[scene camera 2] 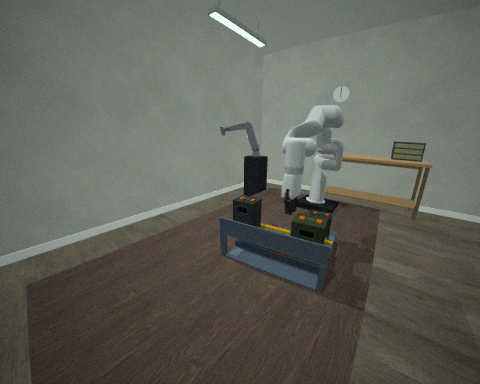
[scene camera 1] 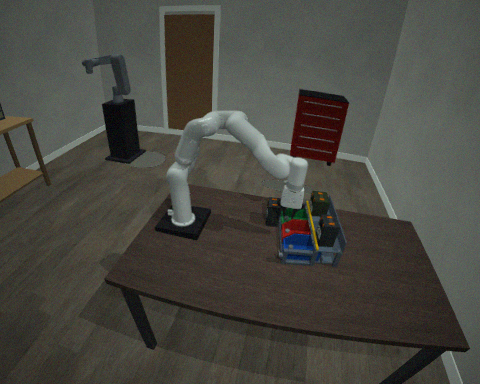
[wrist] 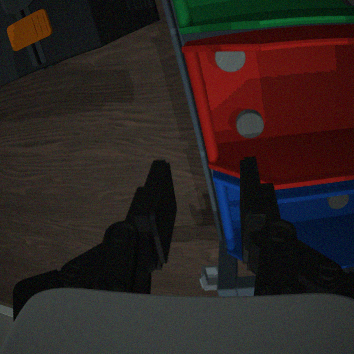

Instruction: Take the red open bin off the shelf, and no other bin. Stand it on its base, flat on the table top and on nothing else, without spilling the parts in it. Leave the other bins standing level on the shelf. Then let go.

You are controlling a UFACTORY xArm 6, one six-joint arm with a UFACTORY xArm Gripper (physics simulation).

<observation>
A red open bin (wrist: 290, 76) is 25 cm from the lens.
</observation>
